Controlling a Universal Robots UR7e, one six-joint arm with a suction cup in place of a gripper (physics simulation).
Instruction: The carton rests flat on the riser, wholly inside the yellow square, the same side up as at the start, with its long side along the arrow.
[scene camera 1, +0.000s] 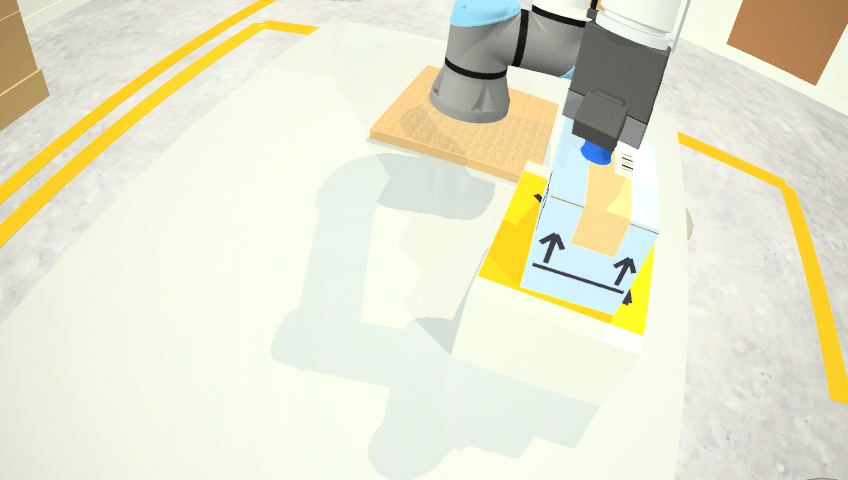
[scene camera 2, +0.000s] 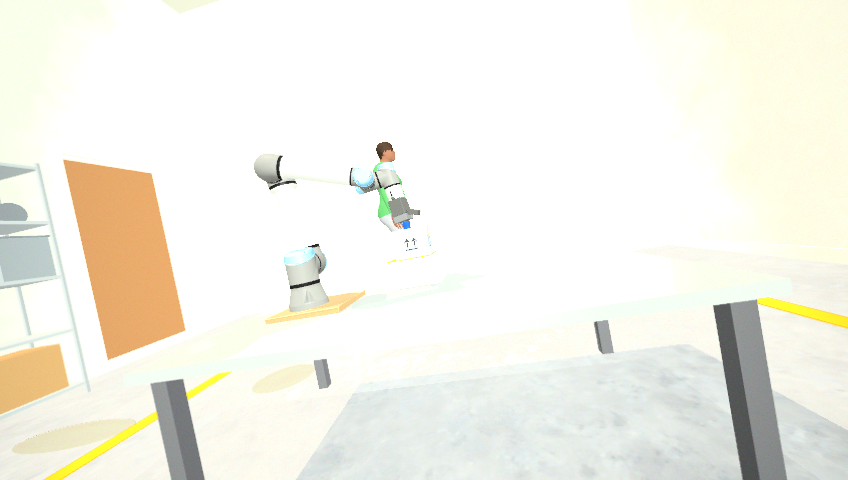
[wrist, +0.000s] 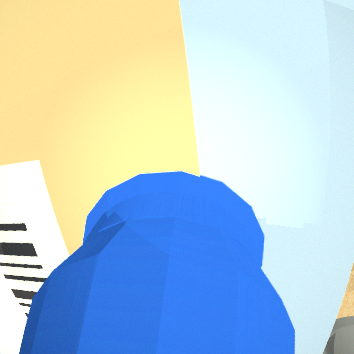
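Note:
The light blue carton (scene camera 1: 559, 220) (scene camera 2: 420, 241) (wrist: 255, 125) stands upright on the white riser (scene camera 1: 547, 339), its printed arrows pointing up and tan tape over its top. Yellow square (scene camera 1: 504, 252) shows in front of it and on both sides; the back edge is hidden. Dark marks of the square's arrow show at the carton's left and right; the rest is covered, so I cannot tell how the long side lies to it. My blue suction cup (scene camera 1: 596, 160) (scene camera 2: 406, 225) (wrist: 175, 200) is at the carton's top face, by the tape edge and barcode label; suction is open. Contact is not clear.
The arm's base stands on a wooden board (scene camera 1: 392, 121) (scene camera 2: 345, 302) behind and left of the riser. The white table (scene camera 1: 208, 297) extends left of the riser; its right edge runs close by. A person in green (scene camera 2: 384, 205) is behind the arm. A shelf unit stands far left in scene camera 2.

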